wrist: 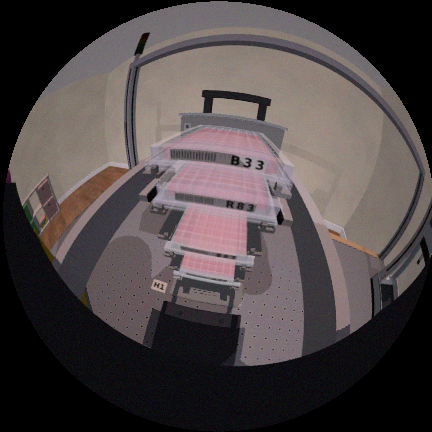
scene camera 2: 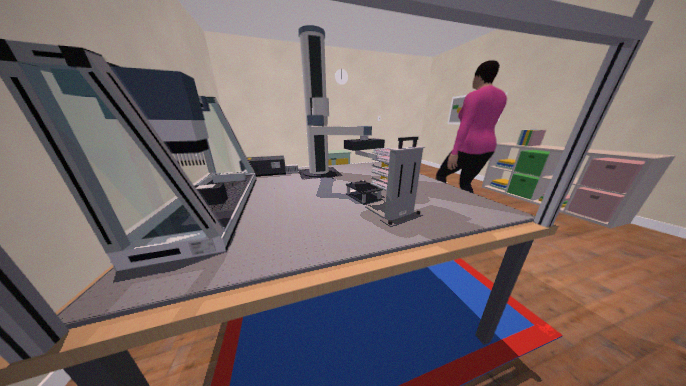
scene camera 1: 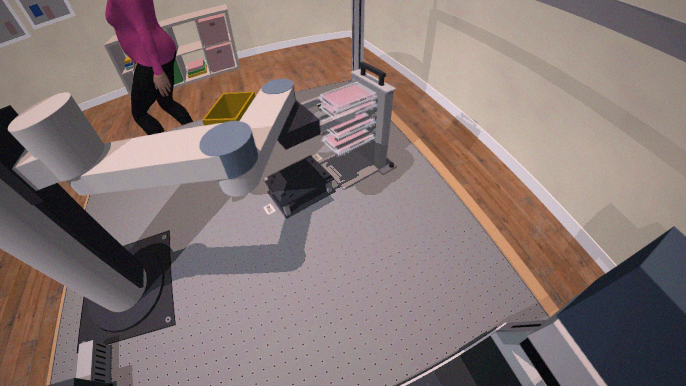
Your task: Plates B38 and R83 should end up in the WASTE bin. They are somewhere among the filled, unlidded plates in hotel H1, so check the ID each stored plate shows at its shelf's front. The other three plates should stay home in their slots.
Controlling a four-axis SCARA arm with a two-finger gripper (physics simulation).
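Places are measured from the arm's base along level axes (x ahead, y left, z up), in metres.
Pixels of known places: gripper, fingertip midpoint: (wrist: 222, 167) (scene camera 1: 341, 104); arm's base, origin of the base link: (scene camera 2: 319, 174) (scene camera 1: 128, 289).
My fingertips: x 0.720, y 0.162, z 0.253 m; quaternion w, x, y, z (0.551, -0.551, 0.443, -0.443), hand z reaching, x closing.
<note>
Ahead of a thing's pixels: the offset from my fingertips to its top centre.
Hotel H1 (scene camera 1: 384, 117) (scene camera 2: 405, 175) (wrist: 200, 120) holds a stack of pink-filled, unlidded plates. The top plate B33 @[0.022 m ahead, 0.007 m left, 0.026 m up] (scene camera 1: 348, 96) (wrist: 227, 140) shows its ID clearly in the wrist view. Plate R83 @[0.022 m ahead, 0.006 m left, 0.002 m down] (wrist: 220, 182) is directly below it. Two lower plates, a third @[0.022 m ahead, 0.007 m left, 0.059 m down] (wrist: 212, 230) and a fourth @[0.022 m ahead, 0.007 m left, 0.115 m down] (wrist: 207, 265), have front IDs too hidden or small to read; B38 cannot be picked out. My gripper (wrist: 222, 167) is shut on plate R83, its finger pads against both sides, with the plate at its shelf. A yellow bin @[0.285 m back, 0.230 m left, 0.040 m down] (scene camera 1: 228, 107) stands behind the arm; its label is not readable.
A low black stand (scene camera 1: 300, 179) (scene camera 2: 364, 188) (wrist: 197, 330) is just in front of the hotel. A large enclosed machine (scene camera 1: 635, 300) (scene camera 2: 155, 105) stands across the table. A person in pink (scene camera 1: 142, 40) (scene camera 2: 482, 120) stands beyond the table near the shelves.
</note>
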